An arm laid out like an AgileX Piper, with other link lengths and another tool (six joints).
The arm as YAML. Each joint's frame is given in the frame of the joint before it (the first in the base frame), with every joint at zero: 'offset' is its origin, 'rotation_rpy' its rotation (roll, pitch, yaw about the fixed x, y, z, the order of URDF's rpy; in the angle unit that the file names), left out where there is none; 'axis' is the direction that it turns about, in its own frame. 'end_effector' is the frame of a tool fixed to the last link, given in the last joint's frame.
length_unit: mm
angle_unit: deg
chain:
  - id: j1
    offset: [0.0, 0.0, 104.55]
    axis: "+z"
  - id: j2
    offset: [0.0, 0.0, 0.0]
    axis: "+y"
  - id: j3
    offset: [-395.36, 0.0, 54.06]
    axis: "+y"
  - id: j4
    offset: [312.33, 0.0, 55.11]
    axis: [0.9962, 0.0, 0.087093]
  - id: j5
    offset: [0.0, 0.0, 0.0]
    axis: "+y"
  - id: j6
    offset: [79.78, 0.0, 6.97]
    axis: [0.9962, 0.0, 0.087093]
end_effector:
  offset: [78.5, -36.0, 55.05]
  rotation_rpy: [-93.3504, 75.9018, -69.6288]
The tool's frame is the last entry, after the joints.
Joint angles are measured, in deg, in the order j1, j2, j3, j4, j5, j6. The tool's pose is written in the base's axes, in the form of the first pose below.
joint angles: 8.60, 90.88, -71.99, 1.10, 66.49, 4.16
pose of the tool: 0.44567 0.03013 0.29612 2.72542 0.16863 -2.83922
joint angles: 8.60, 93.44, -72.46, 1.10, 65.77, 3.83
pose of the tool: 0.45758 0.03216 0.28001 2.72266 0.14496 -2.83420
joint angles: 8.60, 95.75, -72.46, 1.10, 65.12, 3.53
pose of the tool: 0.46614 0.03367 0.26218 2.71877 0.11632 -2.82972
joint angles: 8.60, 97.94, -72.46, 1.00, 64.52, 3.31
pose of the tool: 0.47359 0.03473 0.24496 2.71631 0.08866 -2.82575
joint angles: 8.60, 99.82, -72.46, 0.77, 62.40, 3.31
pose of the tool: 0.48386 0.03570 0.23162 2.72092 0.09214 -2.82441
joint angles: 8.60, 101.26, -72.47, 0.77, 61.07, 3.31
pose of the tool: 0.49056 0.03668 0.22084 2.72075 0.09039 -2.82471
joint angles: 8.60, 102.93, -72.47, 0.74, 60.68, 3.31
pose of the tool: 0.49480 0.03725 0.20689 2.71753 0.06828 -2.82483
